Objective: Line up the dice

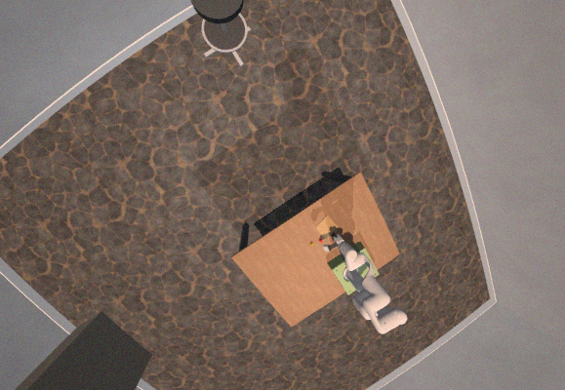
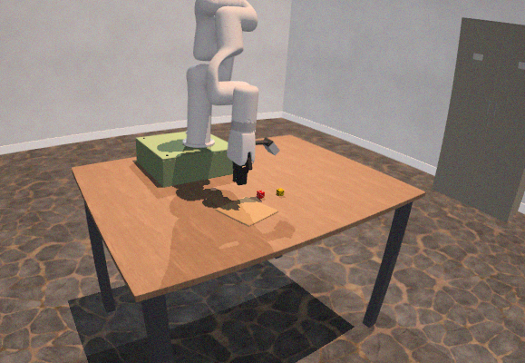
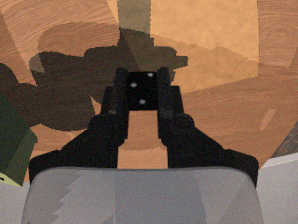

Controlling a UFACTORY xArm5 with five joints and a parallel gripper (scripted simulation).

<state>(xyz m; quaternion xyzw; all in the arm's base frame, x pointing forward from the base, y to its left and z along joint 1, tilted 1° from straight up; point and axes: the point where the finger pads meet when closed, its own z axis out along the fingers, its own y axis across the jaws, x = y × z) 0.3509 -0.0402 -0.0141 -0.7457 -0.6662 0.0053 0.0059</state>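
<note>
My hand is 9 cm above the tan mat, 5 cm short of it and 1 cm to the left of it. Also, from my hand: black die: 1 cm below; red die: 9 cm to the left, 8 cm below, 1 cm behind; yellow die: 17 cm to the left, 8 cm below, 1 cm ahead.
</note>
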